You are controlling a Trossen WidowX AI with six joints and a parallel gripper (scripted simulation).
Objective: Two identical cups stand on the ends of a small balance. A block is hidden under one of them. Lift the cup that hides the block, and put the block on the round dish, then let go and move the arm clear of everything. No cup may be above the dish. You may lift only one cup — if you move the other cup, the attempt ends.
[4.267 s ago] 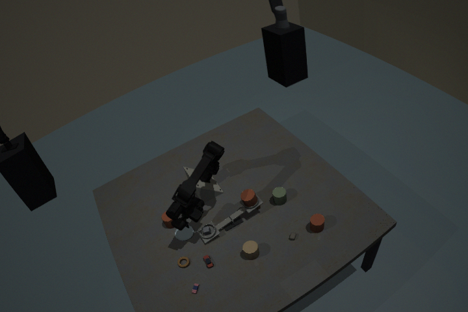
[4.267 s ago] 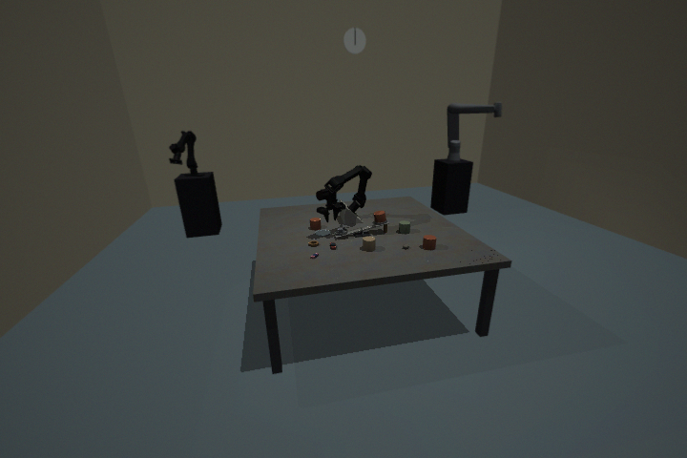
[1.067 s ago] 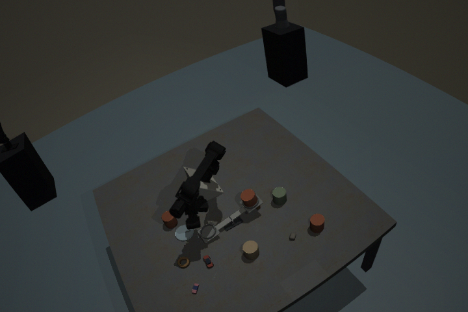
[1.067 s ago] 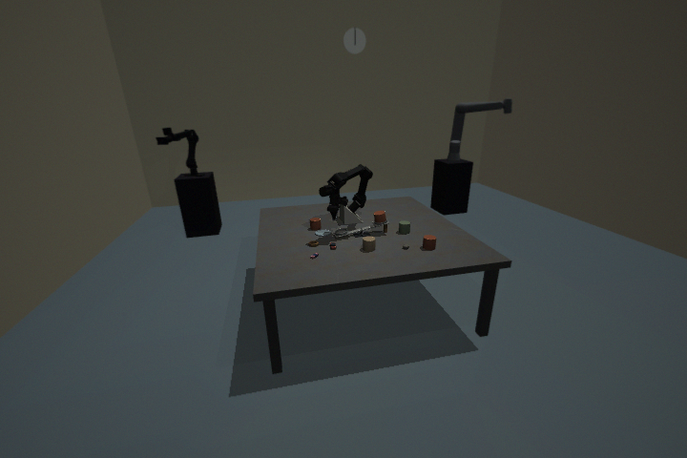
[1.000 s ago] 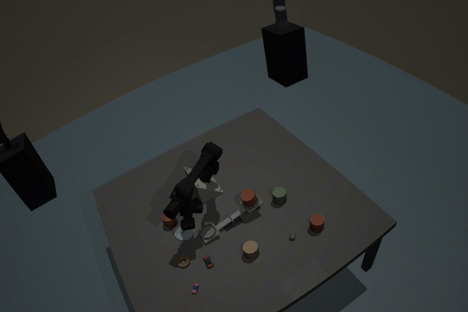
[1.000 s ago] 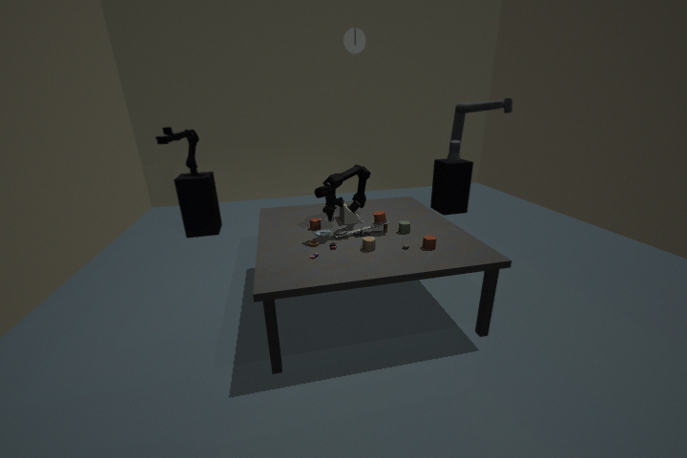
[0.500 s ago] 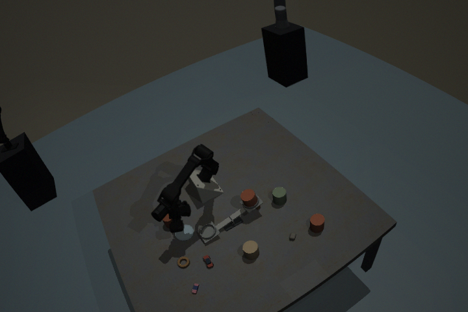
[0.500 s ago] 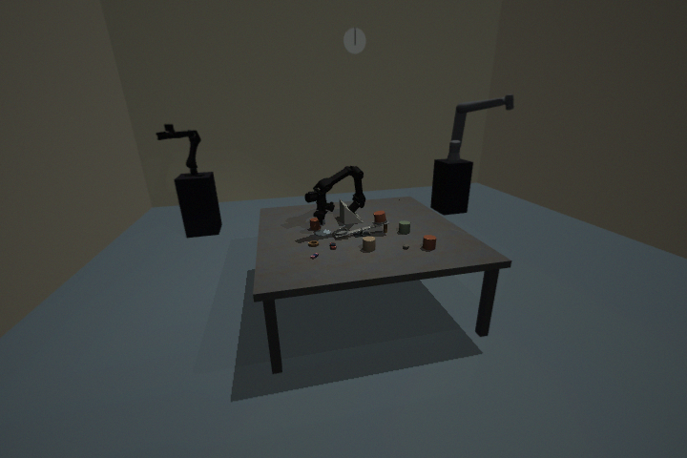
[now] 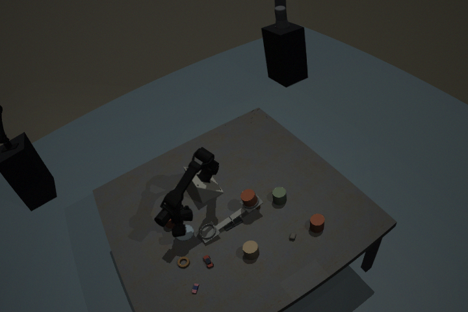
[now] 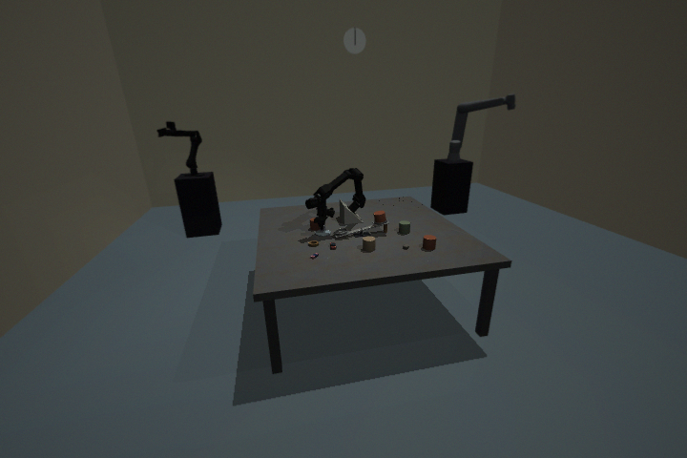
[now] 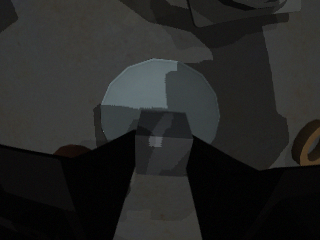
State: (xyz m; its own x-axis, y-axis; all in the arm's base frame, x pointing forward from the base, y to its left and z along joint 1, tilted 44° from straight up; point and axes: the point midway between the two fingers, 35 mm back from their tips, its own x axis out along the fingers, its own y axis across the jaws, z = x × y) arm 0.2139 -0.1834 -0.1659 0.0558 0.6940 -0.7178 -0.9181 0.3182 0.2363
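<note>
Right now the pale round dish is 30 mm below my gripper tip. Also, from my gripper tip: tan cylinder: 320 mm ahead, 230 mm to the left, 10 mm above; toy car: 230 mm ahead, 20 mm to the left, 20 mm below; pink-blue piece: 320 mm ahead, 100 mm to the right, 30 mm below.
</note>
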